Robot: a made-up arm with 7 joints.
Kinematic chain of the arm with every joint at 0, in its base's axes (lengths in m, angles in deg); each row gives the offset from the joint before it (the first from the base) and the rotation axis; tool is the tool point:
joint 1: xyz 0 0 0.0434 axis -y
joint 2: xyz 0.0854 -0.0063 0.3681 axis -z
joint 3: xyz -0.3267 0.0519 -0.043 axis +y
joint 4: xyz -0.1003 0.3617 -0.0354 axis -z
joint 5: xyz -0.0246 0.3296 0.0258 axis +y
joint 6: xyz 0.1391 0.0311 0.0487 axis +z
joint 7: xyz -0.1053 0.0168 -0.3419 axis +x
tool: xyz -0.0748 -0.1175 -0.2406
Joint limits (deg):
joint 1: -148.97..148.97
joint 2: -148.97..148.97
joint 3: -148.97..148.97
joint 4: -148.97..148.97
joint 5: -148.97..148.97
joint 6: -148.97..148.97
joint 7: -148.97..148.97
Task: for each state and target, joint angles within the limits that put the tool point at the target. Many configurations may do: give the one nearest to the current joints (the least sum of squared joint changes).
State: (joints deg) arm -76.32 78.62 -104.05 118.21 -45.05 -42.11 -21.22
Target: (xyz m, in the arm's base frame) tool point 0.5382 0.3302 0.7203
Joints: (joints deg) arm -35.75 66.49 -141.11 93.68 -44.73 -62.47 -8.65
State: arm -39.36 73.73 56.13 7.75 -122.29 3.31 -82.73
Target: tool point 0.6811 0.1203 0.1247
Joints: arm -26.23 94.28 53.52 6.18 -130.71 12.17 -74.58
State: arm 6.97 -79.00 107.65 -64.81 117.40 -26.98 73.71
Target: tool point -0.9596 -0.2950 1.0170
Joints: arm 17.06 -75.70 84.65 -38.57 104.46 -39.52 82.26
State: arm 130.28 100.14 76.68 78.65 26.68 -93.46 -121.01
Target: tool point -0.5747 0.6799 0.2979
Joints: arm 148.97 64.93 89.25 59.07 24.66 -73.31 -109.88
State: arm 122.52 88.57 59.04 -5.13 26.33 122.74 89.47
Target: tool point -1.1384 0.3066 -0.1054
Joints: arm 147.55 118.69 80.37 1.59 45.07 104.06 89.12
